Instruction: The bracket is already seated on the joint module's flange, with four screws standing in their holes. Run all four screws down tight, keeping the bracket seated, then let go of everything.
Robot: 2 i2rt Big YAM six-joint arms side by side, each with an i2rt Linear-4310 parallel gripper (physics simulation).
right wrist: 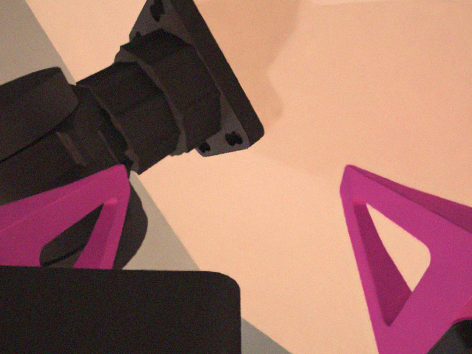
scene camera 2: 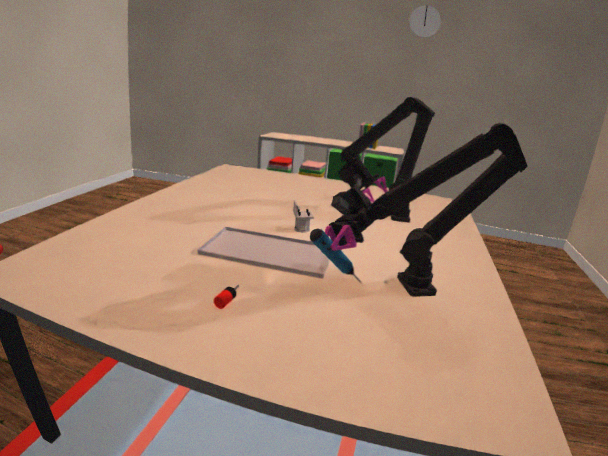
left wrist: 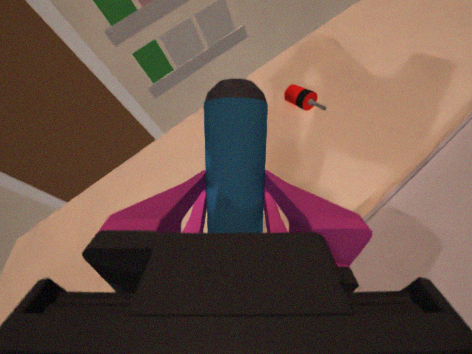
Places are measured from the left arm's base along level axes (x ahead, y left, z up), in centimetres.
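Pixels of known places: left gripper, fingertip midpoint: (scene camera 2: 325,248) (left wrist: 235,177); right gripper, fingertip midpoint: (right wrist: 235,176); left arm's base, origin of the base link: (scene camera 2: 415,285); right arm's base, origin of the base link: (right wrist: 198,78) (scene camera 2: 399,217).
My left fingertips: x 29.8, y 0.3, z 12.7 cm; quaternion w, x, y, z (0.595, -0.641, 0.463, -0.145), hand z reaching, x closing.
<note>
Ahead of a thing's pixels: the offset from my left fingertips to its top centre.
The grey joint module {dx -0.6, dy -43.5, dz -6.3 cm} (scene camera 2: 301,226) stands upright on the table beyond the tray in scene camera 2, with the pale bracket (scene camera 2: 296,208) on top. Small dark screws {dx -2.3, dy -45.3, dz -4.9 cm} (scene camera 2: 307,212) show at the bracket; their count and depth are too small to tell. My left gripper (scene camera 2: 331,241) (left wrist: 235,177) is shut on the blue screwdriver (scene camera 2: 338,258) (left wrist: 236,130) and holds it above the table, tilted, its thin tip pointing down to the right in scene camera 2, apart from the bracket. My right gripper (scene camera 2: 375,190) (right wrist: 235,176) is open and empty, right of and above the bracket in scene camera 2.
A shallow grey tray {dx +13.7, dy -23.5, dz -11.1 cm} (scene camera 2: 260,263) (left wrist: 445,185) lies between the module and the red-and-black stubby driver {dx +25.7, dy +5.1, dz -9.2 cm} (scene camera 2: 224,298) (left wrist: 300,97) on the table. The left arm's black base (scene camera 2: 418,284) stands near the table's right edge. A dark arm base (right wrist: 165,95) shows in the right wrist view.
</note>
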